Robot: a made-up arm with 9 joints.
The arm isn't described. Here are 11 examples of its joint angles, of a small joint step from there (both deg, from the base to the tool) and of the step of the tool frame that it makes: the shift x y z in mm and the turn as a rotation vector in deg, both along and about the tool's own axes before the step.
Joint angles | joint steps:
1: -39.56 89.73 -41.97 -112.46 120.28 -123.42 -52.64 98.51 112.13 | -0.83 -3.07 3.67 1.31 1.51 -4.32 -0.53 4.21 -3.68
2: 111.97 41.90 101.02 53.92 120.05 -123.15 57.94 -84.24 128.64 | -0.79 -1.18 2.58 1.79 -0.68 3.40 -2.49 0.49 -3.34
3: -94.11 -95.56 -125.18 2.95 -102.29 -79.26 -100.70 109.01 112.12 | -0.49 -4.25 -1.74 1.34 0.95 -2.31 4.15 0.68 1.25
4: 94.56 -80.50 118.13 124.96 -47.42 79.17 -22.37 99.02 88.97 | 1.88 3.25 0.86 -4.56 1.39 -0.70 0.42 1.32 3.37
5: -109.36 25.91 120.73 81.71 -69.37 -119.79 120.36 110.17 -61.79 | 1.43 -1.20 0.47 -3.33 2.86 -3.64 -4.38 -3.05 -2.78
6: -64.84 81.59 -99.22 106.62 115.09 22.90 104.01 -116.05 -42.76 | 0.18 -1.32 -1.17 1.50 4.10 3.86 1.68 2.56 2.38
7: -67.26 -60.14 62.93 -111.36 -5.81 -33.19 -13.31 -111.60 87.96 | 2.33 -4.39 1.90 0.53 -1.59 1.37 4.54 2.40 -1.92
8: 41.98 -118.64 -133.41 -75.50 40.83 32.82 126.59 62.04 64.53 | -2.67 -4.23 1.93 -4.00 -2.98 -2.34 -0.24 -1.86 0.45
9: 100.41 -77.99 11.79 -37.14 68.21 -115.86 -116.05 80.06 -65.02 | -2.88 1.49 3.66 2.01 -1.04 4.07 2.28 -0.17 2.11
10: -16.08 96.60 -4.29 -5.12 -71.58 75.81 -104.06 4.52 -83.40 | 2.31 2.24 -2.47 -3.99 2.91 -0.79 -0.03 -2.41 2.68
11: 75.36 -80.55 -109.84 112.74 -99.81 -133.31 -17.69 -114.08 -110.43 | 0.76 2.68 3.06 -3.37 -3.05 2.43 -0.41 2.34 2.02
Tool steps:
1: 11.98 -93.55 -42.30 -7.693 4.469 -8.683
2: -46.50 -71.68 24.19 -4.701 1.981 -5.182
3: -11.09 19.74 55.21 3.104 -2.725 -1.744
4: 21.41 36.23 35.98 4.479 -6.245 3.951
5: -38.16 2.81 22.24 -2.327 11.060 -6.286
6: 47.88 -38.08 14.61 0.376 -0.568 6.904
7: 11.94 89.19 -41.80 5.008 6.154 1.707
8: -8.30 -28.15 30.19 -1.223 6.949 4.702
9: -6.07 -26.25 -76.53 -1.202 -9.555 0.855
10: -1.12 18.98 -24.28 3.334 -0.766 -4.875
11: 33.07 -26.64 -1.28 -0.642 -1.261 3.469
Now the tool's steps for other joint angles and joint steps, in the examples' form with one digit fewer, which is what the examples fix.
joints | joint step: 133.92 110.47 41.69 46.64 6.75 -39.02 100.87 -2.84 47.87 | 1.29 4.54 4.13 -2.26 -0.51 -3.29 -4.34 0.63 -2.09
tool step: 5.7 12.7 -2.4 1.59 -2.28 -2.88
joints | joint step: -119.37 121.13 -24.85 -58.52 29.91 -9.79 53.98 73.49 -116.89 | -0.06 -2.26 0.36 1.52 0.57 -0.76 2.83 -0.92 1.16
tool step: 20.3 5.6 17.7 1.65 -5.16 -1.67
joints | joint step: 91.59 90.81 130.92 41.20 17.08 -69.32 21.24 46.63 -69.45 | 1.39 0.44 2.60 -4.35 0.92 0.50 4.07 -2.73 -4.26
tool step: -55.6 21.4 -14.6 0.74 -3.90 -0.32
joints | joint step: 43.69 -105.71 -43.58 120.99 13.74 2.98 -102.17 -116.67 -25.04 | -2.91 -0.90 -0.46 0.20 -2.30 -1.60 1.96 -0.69 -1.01
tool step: -33.1 -8.6 -4.7 -1.36 3.76 2.18
